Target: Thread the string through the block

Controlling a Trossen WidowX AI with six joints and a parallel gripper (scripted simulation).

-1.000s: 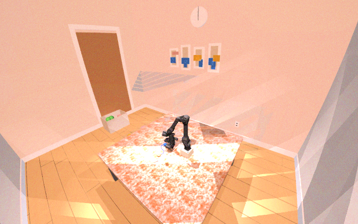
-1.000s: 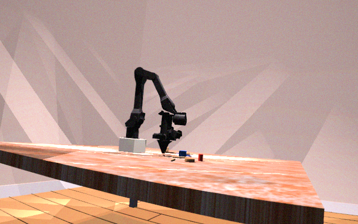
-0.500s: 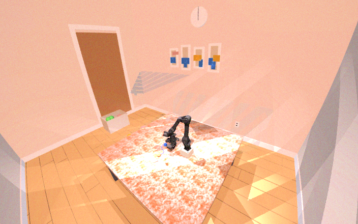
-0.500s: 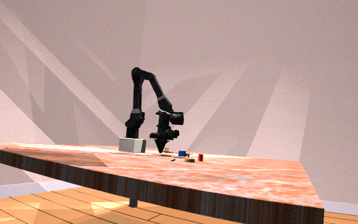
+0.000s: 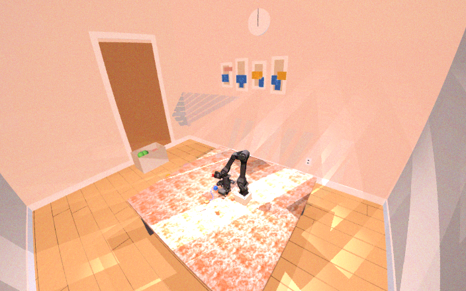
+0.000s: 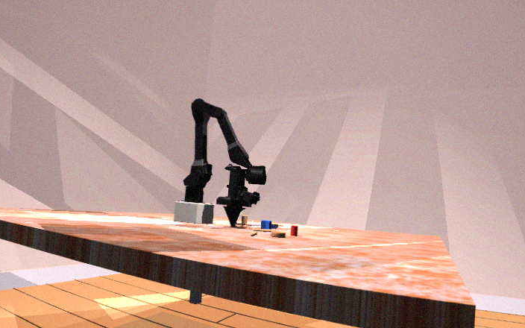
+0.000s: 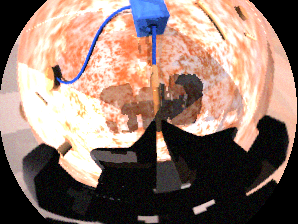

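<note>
The thin wooden stick is 50 mm ahead of my gripper tip, 10 mm to the left of it and 10 mm above it. From my gripper tip the other things lie so: red cylinder 290 mm ahead, 90 mm to the right, 10 mm above; then round button 180 mm to the left, 60 mm ahead, 10 mm above; then tan block 210 mm to the left, 100 mm behind, 20 mm above.
</note>
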